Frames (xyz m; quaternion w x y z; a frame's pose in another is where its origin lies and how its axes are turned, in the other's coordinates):
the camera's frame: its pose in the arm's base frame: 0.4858 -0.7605 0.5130 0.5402 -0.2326 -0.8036 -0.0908
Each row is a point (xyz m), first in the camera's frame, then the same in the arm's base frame.
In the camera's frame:
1: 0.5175 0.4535 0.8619
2: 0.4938 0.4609 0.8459
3: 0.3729 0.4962 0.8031
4: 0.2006 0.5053 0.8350
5: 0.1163 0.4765 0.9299
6: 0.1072 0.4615 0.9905
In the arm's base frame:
1: -0.1716 0.1215 0.5918
2: -0.1476 0.1151 0.5758
3: -0.0583 0.0957 0.4791
4: -0.0273 0.0688 0.3085
5: -0.0933 0.0581 0.1969
6: -0.1476 0.0665 0.1659

